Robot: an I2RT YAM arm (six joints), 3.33 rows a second.
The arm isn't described. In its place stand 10 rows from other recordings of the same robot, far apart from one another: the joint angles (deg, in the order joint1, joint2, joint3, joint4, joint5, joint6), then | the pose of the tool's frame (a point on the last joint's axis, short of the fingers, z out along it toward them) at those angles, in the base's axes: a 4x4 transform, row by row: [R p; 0 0 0 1], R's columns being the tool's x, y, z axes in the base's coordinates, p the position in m.
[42.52, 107.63, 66.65, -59.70, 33.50, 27.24] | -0.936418 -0.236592 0.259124 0.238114; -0.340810 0.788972 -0.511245 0.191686; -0.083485 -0.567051 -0.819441 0.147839; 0 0 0 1
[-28.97, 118.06, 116.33, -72.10, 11.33, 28.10] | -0.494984 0.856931 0.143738 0.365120; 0.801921 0.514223 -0.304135 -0.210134; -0.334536 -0.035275 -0.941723 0.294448; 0 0 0 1
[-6.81, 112.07, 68.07, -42.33, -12.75, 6.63] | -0.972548 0.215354 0.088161 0.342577; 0.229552 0.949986 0.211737 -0.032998; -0.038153 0.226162 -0.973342 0.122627; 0 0 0 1
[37.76, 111.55, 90.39, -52.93, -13.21, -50.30] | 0.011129 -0.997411 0.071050 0.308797; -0.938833 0.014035 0.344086 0.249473; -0.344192 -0.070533 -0.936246 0.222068; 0 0 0 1
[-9.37, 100.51, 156.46, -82.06, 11.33, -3.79] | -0.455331 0.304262 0.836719 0.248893; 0.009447 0.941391 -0.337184 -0.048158; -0.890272 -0.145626 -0.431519 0.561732; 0 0 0 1
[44.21, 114.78, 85.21, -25.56, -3.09, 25.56] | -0.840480 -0.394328 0.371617 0.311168; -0.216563 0.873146 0.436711 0.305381; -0.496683 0.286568 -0.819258 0.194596; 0 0 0 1
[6.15, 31.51, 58.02, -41.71, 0.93, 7.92] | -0.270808 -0.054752 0.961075 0.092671; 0.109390 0.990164 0.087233 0.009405; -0.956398 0.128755 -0.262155 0.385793; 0 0 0 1
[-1.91, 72.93, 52.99, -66.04, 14.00, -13.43] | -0.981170 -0.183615 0.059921 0.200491; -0.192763 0.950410 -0.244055 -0.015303; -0.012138 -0.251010 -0.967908 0.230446; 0 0 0 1
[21.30, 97.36, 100.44, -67.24, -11.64, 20.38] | -0.938478 -0.118298 0.324445 0.316674; 0.000193 0.939317 0.343050 0.131176; -0.345339 0.322008 -0.881506 0.350421; 0 0 0 1
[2.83, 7.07, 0.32, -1.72, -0.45, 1.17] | -0.148248 -0.054114 0.987469 0.116606; 0.013115 0.998306 0.056677 0.006044; -0.988863 0.021353 -0.147287 0.160640; 0 0 0 1
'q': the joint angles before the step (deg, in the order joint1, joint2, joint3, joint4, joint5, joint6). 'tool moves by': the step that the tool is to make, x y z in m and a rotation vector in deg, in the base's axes. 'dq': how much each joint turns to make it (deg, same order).
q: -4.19 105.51 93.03 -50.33 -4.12 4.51
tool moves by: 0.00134 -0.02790 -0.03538 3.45 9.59 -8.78
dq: -4.04 4.88 -0.02 -4.61 -0.40 5.31
